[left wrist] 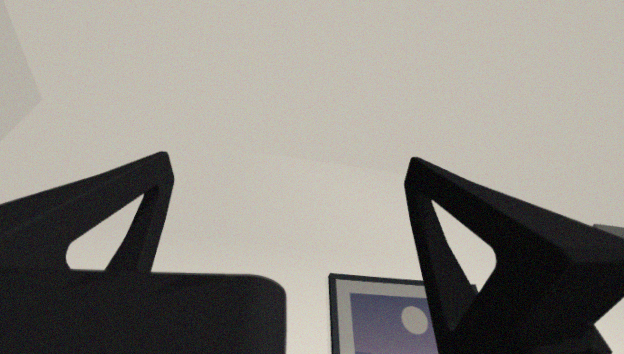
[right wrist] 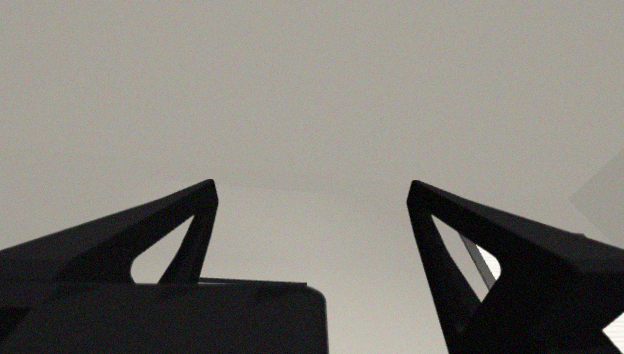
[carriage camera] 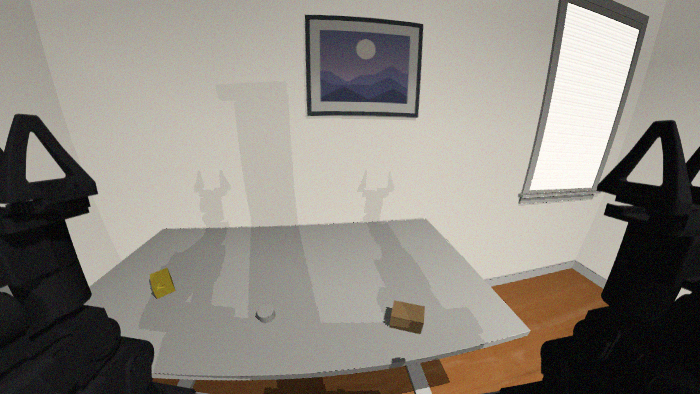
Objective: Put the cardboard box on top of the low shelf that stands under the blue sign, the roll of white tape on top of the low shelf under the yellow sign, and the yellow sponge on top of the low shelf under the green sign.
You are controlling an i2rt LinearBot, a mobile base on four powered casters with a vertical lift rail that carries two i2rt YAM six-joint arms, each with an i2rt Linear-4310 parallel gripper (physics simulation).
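Frame: origin at the left arm's base, x down, y right, z back, level; millimetres.
Seen in the pictures: left gripper, fingertip midpoint: (left wrist: 290, 167); right gripper, fingertip midpoint: (right wrist: 313, 190) (carriage camera: 695, 126).
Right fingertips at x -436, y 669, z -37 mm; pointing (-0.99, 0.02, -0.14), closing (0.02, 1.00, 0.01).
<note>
Pixels of each thing's top centre, then the offset from my right fingertips to it. "spot": a spot on its surface instead. Level surfaces: height alone.
- cardboard box, middle of its top: (carriage camera: 408, 311) dx +520, dy -167, dz -263 mm
- white tape, middle of its top: (carriage camera: 265, 310) dx +546, dy -582, dz -280 mm
- yellow sponge, middle of its top: (carriage camera: 160, 277) dx +525, dy -1014, dz -357 mm
- grey table, its level: dx +570 mm
- Wooden floor, its level: dx +1291 mm
- window, surface spot: (carriage camera: 582, 100) spot: dx -197, dy +1239, dz -1125 mm
In the carriage camera view, the cardboard box (carriage camera: 407, 317) lies on the grey table at the right of its near part. The roll of white tape (carriage camera: 265, 313) lies flat near the middle of the table. The yellow sponge (carriage camera: 162, 283) lies farther left on the table. My left gripper (left wrist: 290, 167) is open and empty, raised at the left side of the carriage view. My right gripper (right wrist: 313, 190) is open and empty, raised at the right side of that view. Both point up at the wall, away from the objects. The low shelves and the coloured signs do not show in these views.
The grey table (carriage camera: 350, 270) stands against the back wall, its near edge curving across the lower carriage view. Wooden floor (carriage camera: 550, 295) shows at its right. A framed mountain picture (carriage camera: 364, 66) (left wrist: 390, 325) and a window (carriage camera: 582, 100) are on the walls. Shadows of the arms fall on the table.
</note>
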